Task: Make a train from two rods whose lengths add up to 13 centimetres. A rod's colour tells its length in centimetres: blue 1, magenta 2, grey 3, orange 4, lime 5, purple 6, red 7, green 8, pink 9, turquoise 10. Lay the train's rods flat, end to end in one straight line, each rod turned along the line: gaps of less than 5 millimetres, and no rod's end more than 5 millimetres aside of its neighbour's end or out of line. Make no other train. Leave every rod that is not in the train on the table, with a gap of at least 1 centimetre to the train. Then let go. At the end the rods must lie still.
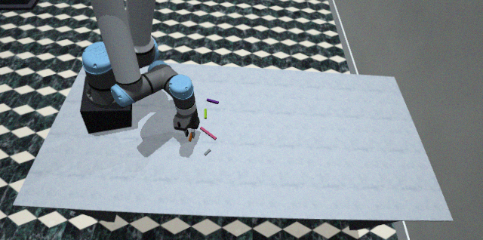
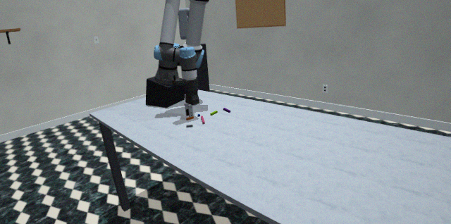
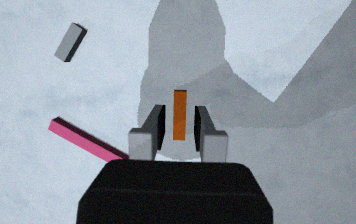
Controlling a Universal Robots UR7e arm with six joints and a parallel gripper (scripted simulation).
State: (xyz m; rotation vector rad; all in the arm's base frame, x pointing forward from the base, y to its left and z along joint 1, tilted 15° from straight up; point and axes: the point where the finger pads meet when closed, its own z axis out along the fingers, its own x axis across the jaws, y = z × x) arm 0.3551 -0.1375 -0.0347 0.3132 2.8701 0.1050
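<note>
Right now my hand is 3 cm above the orange rod. From my hand the other things lie so: small blue rod 5 cm to the left, 3 cm below, 1 cm ahead; pink rod 8 cm ahead, 3 cm below, 2 cm to the left; grey rod 7 cm to the right, 7 cm ahead, 3 cm below.
</note>
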